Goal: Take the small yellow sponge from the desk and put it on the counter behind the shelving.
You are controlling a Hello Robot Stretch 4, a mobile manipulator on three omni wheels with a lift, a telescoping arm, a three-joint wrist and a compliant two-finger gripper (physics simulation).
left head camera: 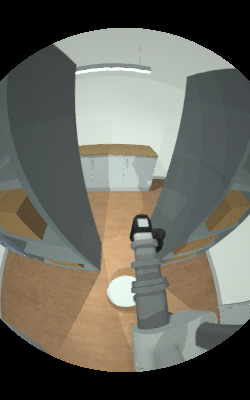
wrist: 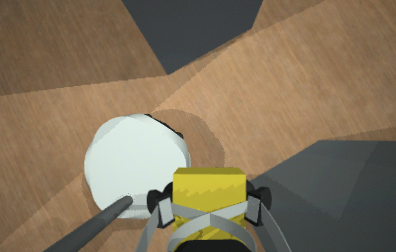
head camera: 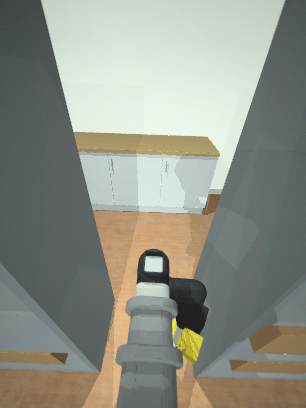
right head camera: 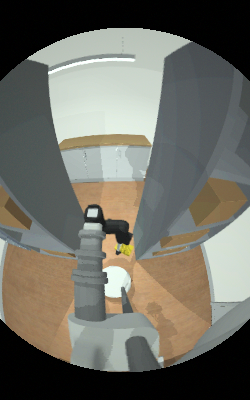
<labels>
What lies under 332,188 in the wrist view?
A tall grey shelving unit.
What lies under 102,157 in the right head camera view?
A wood-topped counter.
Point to a wood-topped counter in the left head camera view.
At 109,166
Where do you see a tall grey shelving unit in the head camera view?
64,300
</labels>
